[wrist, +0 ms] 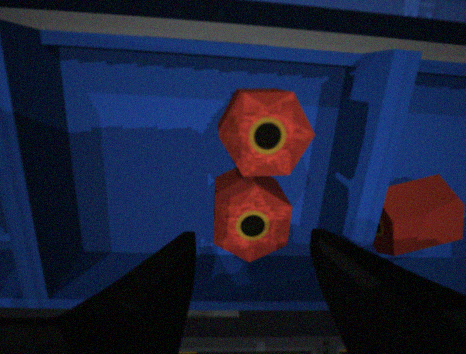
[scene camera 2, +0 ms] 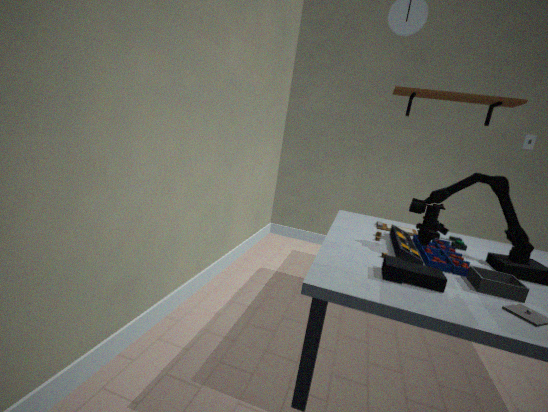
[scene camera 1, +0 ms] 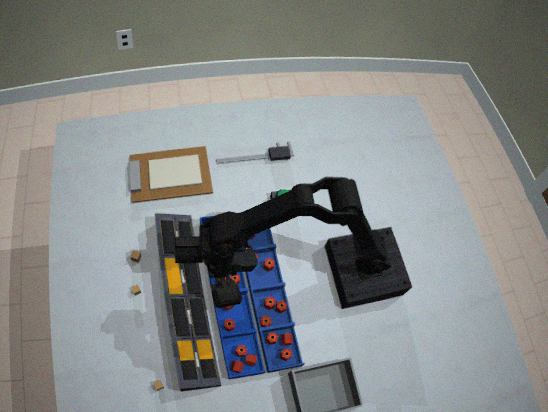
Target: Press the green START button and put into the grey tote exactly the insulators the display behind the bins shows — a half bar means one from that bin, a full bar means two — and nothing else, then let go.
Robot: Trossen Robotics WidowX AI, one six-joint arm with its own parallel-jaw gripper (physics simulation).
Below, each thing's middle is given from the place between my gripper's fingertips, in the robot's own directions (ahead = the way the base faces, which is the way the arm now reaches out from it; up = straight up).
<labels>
Now: hand 100 mm short of the brown board with cream pad (scene camera 1: 159, 175), 350 mm to the left of it and 10 mm above it. The rest, counted from my hand: dark box (scene camera 2: 394, 269): 90 mm ahead, 440 mm to the left, 10 mm above; then grey tote (scene camera 1: 337, 378): 220 mm behind, 320 mm to the left, 10 mm above.
</labels>
